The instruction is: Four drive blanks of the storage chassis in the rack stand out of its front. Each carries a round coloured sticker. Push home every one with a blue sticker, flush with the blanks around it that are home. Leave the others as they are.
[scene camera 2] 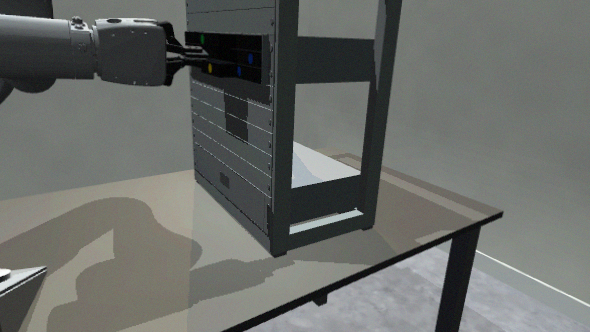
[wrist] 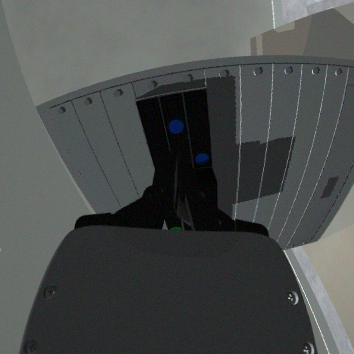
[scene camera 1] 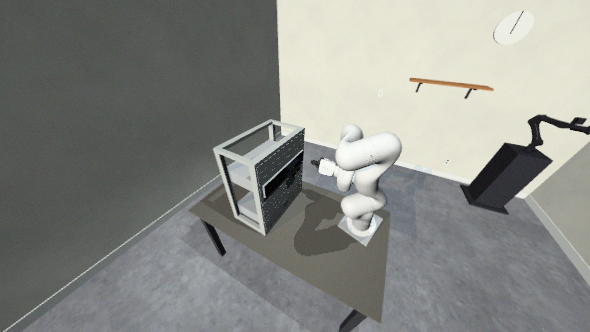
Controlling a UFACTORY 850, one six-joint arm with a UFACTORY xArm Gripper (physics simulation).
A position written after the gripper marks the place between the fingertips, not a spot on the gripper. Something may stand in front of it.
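Observation:
The gripper (scene camera 2: 206, 56) can be seen in the scene, and the wrist view has the gripper (wrist: 174, 165) too. A grey rack (scene camera 2: 243, 101) is there as well, and the wrist view also has the rack (wrist: 262, 131).

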